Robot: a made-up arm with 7 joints.
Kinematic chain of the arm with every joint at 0, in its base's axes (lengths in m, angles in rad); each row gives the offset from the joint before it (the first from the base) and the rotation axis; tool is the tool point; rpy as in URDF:
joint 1: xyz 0 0 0.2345 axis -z
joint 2: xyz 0 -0.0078 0.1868 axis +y
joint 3: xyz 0 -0.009 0.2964 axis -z
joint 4: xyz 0 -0.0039 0.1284 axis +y
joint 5: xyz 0 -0.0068 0.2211 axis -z
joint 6: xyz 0 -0.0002 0.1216 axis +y
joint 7: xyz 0 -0.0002 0.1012 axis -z
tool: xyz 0 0 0 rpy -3.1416 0 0
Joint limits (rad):
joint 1: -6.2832..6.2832
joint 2: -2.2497..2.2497
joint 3: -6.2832..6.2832
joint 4: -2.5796..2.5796
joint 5: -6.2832..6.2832
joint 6: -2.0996..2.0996
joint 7: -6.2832..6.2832
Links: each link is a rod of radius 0.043 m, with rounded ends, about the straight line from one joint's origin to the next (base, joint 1, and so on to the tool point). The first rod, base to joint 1, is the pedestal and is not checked.
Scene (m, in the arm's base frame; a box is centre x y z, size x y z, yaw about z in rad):
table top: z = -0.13
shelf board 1: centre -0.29 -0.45 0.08 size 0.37 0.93 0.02 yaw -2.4
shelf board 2: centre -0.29 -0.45 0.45 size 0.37 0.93 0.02 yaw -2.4
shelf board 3: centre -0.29 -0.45 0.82 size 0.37 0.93 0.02 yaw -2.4
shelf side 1: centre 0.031 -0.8 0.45 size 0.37 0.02 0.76 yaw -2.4
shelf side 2: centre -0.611 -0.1 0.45 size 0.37 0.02 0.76 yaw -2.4
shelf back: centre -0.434 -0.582 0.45 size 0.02 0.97 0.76 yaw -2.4
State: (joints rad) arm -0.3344 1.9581 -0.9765 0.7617 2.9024 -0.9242 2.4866
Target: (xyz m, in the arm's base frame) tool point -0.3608 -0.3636 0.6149
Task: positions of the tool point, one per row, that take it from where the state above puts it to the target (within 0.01 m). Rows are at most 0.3 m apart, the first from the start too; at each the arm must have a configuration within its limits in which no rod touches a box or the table.
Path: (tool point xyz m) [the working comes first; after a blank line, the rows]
Joints at the target: -0.3005 -0.3316 -0.5566 -1.8686 2.7892 -0.3804 2.4866
Straight joint move there: touches shelf board 3.

1: 0.6250 0.3940 0.1012
2: 0.7673 0.3221 0.2851
3: 0.8131 0.2226 0.5194
4: 0.7443 0.1087 0.7498
5: 0.5745 -0.0029 0.9189
6: 0.3468 -0.0940 0.9855
7: 0.1213 -0.1493 0.9373
8: -0.0421 -0.1600 0.7968
9: -0.1033 -0.1277 0.6149
10: -0.1826 -0.2070 0.6507
11: -0.2705 -0.2900 0.6495
12: -0.3608 -0.3636 0.6149

